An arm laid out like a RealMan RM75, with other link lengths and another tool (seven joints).
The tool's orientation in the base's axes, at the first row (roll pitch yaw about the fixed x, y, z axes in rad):
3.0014, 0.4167, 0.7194
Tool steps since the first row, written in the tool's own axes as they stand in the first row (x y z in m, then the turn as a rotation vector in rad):
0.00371, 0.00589, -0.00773, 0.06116, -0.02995, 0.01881
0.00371, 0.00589, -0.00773, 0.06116, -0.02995, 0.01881
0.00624, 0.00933, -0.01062, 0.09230, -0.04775, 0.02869
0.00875, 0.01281, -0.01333, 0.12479, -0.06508, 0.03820
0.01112, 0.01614, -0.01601, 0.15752, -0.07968, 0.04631
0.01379, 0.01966, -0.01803, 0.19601, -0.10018, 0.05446
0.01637, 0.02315, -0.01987, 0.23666, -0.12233, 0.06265
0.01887, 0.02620, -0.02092, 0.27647, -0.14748, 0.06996
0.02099, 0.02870, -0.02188, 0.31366, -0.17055, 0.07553
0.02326, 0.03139, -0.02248, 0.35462, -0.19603, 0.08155
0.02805, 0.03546, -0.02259, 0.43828, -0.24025, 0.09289
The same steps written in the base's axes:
0.00826, 0.00092, 0.00625, 0.01731, 0.05110, -0.04561
0.00826, 0.00092, 0.00625, 0.01731, 0.05110, -0.04561
0.01300, 0.00108, 0.00828, 0.02429, 0.07881, -0.06944
0.01771, 0.00113, 0.01017, 0.03261, 0.10714, -0.09341
0.02222, 0.00119, 0.01206, 0.04327, 0.13419, -0.11587
0.02692, 0.00106, 0.01326, 0.05379, 0.16888, -0.14145
0.03151, 0.00082, 0.01432, 0.06464, 0.20602, -0.16814
0.03557, 0.00056, 0.01465, 0.07302, 0.24511, -0.19409
0.03897, 0.00042, 0.01498, 0.08140, 0.28178, -0.21713
0.04252, 0.00010, 0.01495, 0.09060, 0.32227, -0.24242
0.04867, 0.00015, 0.01363, 0.11504, 0.39978, -0.29220

